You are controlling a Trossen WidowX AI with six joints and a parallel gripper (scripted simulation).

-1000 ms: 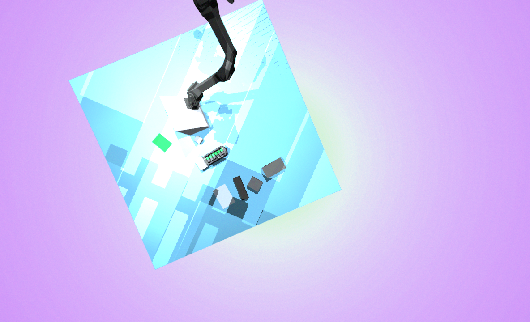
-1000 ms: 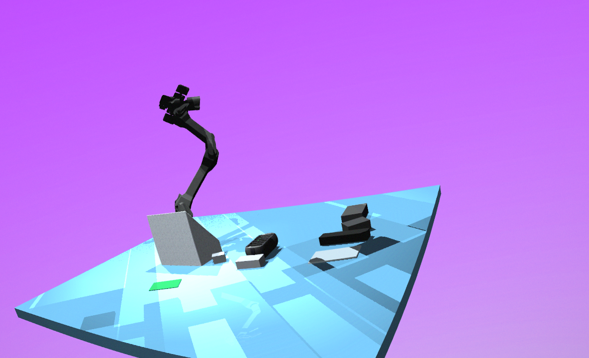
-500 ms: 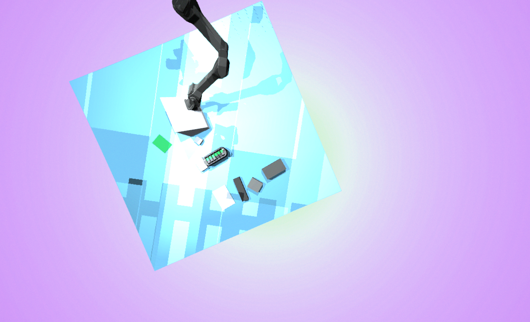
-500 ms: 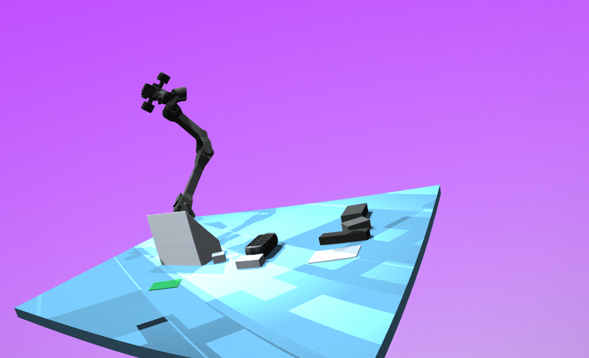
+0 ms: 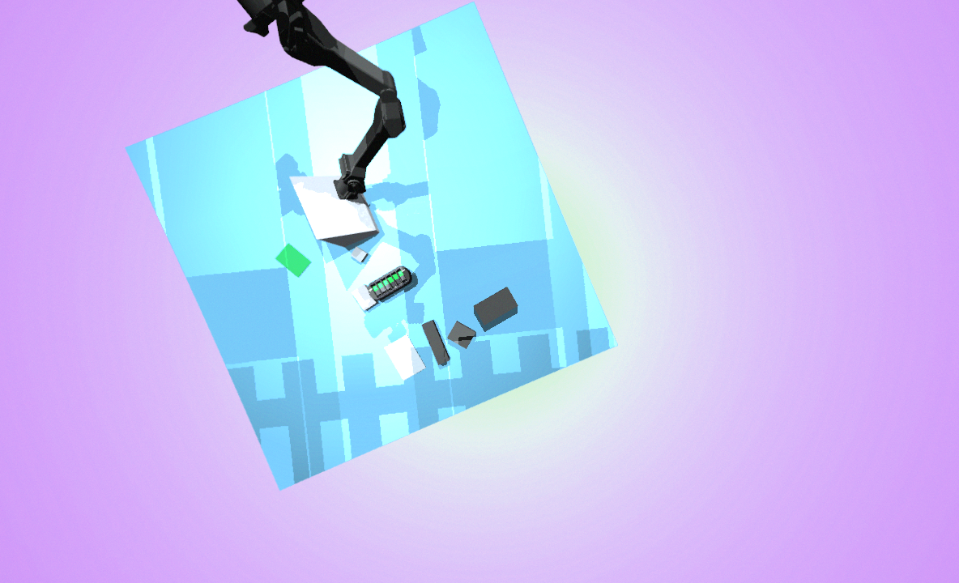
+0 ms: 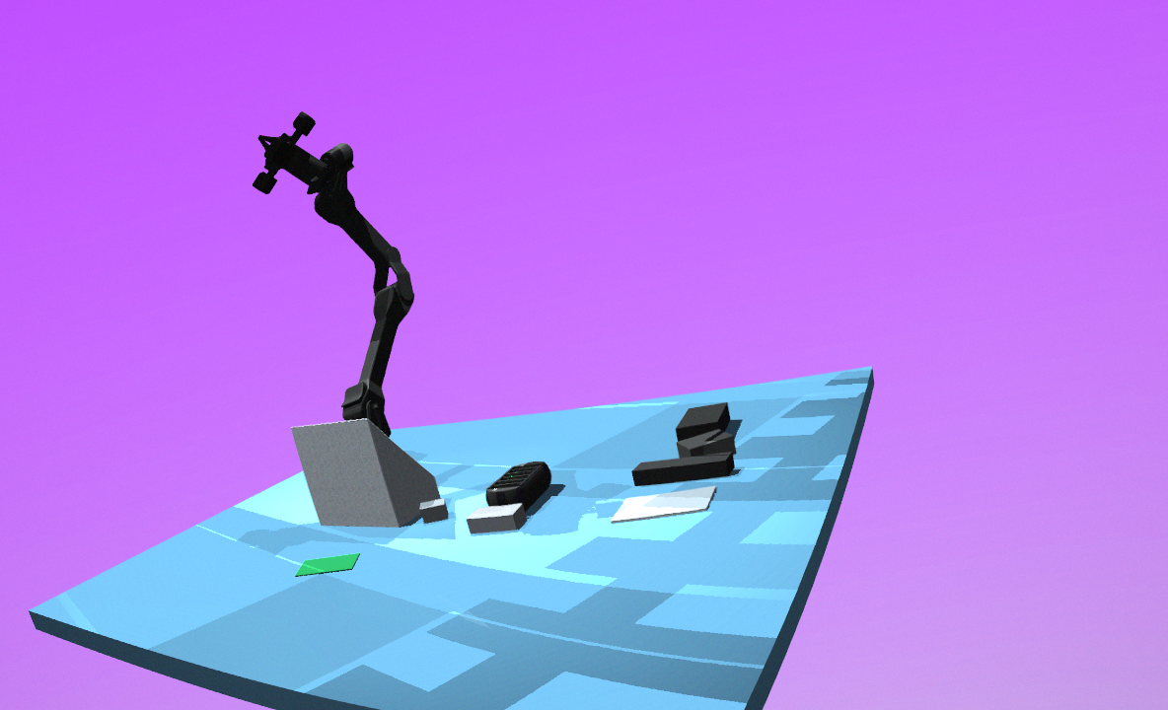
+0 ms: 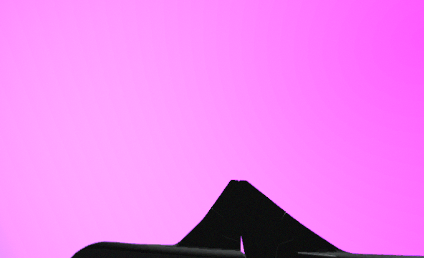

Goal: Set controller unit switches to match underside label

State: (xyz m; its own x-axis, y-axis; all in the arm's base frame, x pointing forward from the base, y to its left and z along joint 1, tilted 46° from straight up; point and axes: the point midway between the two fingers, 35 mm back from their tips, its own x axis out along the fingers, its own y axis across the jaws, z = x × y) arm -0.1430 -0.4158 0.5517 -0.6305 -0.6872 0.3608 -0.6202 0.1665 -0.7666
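My gripper tip is now 770 mm above the light grey block, 550 mm short of it and 180 mm to the left of it. Also, from my gripper tip: white-grey cube: 760 mm below, 410 mm ahead, 150 mm to the right; then green tile: 780 mm below, 380 mm to the right, 340 mm ahead; then dark bar: 780 mm ahead, 760 mm below.
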